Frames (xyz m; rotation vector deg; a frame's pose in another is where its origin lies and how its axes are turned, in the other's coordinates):
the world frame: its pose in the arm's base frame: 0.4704 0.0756 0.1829 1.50 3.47 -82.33
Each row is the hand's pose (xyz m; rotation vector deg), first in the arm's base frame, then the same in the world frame.
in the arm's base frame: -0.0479 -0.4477 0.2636 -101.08 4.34 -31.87
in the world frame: 0.4446 -0.5849 0.0956 -78.95 -65.83 25.69
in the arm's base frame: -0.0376 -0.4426 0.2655 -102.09 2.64 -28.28
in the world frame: 0.4408 -0.5741 0.0975 -79.29 -68.25 28.65
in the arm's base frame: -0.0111 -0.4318 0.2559 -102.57 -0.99 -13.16
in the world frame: 0.4342 -0.5462 0.0880 -80.33 -73.60 42.70
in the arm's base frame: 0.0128 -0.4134 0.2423 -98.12 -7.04 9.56
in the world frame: 0.4200 -0.5198 0.0741 -77.39 -79.19 66.19
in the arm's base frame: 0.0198 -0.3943 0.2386 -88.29 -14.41 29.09
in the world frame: 0.4022 -0.5103 0.0695 -67.80 -81.90 89.10
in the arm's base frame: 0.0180 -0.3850 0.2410 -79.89 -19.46 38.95
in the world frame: 0.3926 -0.5108 0.0714 -58.52 -81.93 101.99
